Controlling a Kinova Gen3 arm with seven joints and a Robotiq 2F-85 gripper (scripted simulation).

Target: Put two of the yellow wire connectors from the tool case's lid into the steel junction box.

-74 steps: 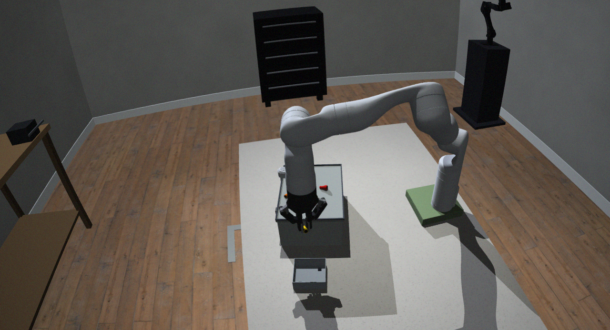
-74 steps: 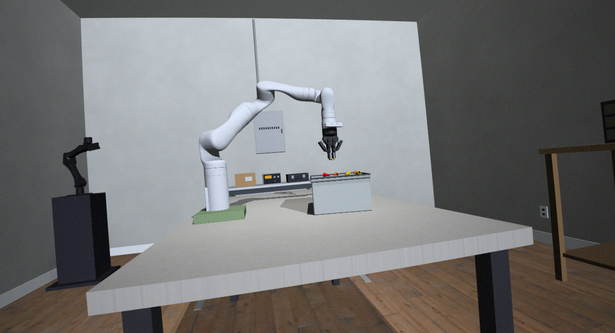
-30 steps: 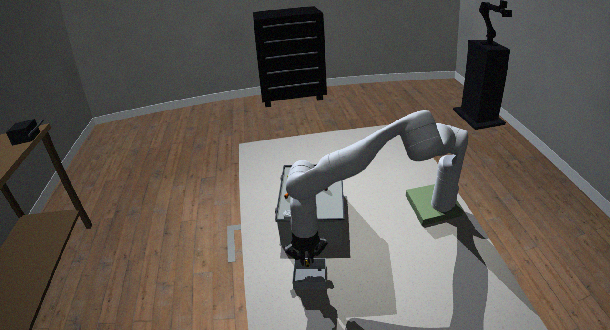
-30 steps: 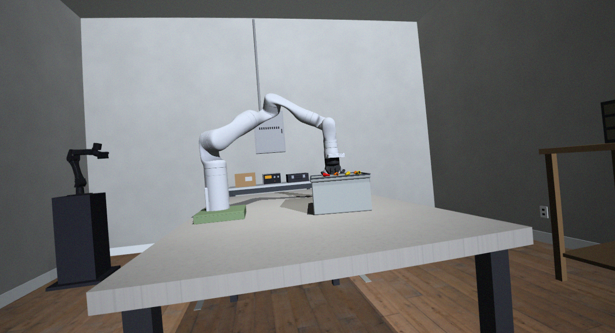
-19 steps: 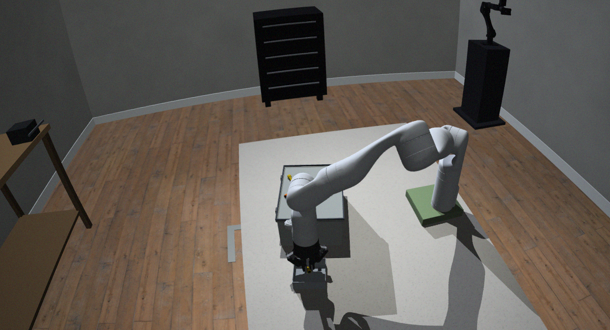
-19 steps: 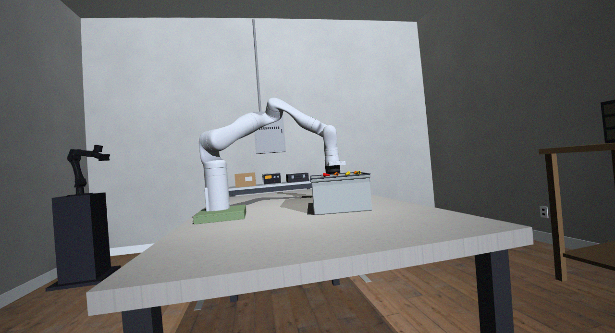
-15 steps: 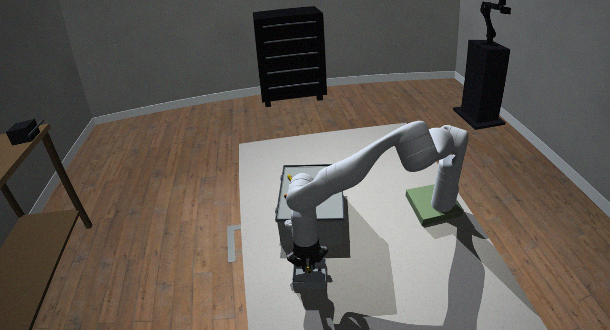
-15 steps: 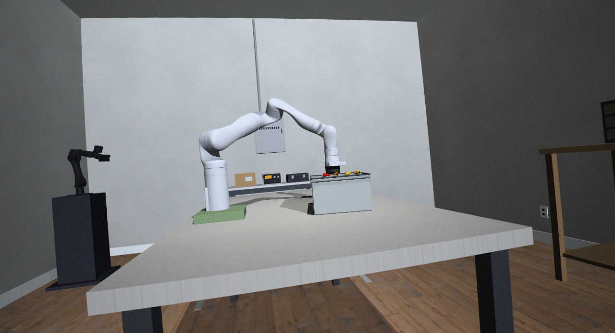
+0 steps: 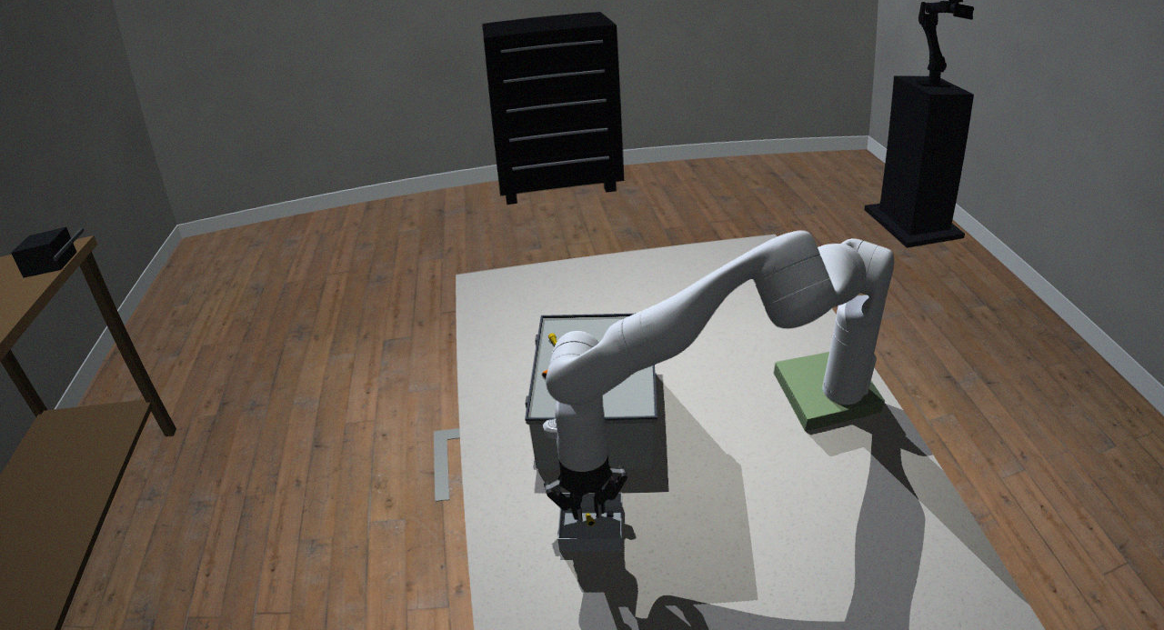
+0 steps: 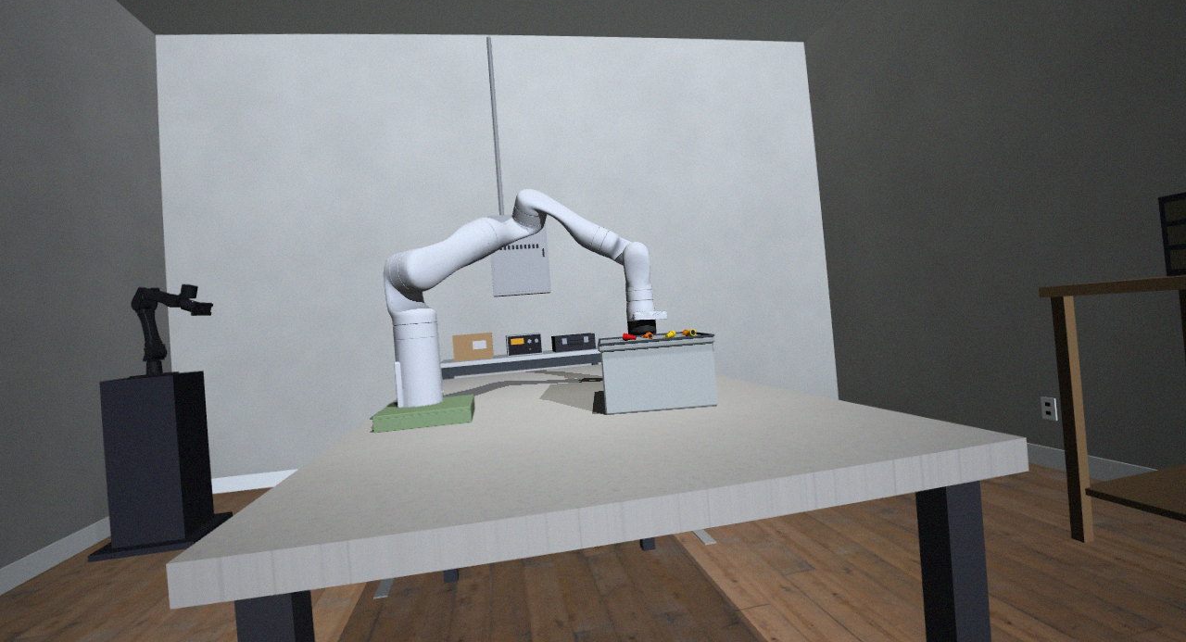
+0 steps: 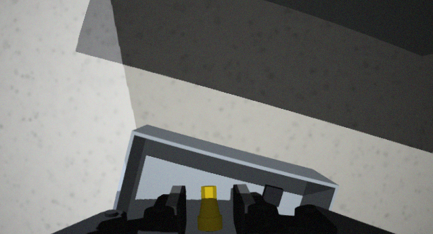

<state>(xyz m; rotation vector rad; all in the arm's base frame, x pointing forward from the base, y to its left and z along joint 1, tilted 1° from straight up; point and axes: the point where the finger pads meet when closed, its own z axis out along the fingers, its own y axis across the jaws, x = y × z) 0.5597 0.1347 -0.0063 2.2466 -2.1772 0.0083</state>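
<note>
Right now my hand is 70 mm past the tool case, 260 mm to the left of it and 70 mm below it. Round my hand: red connector 120 mm behind, 250 mm to the right, 110 mm above.
</note>
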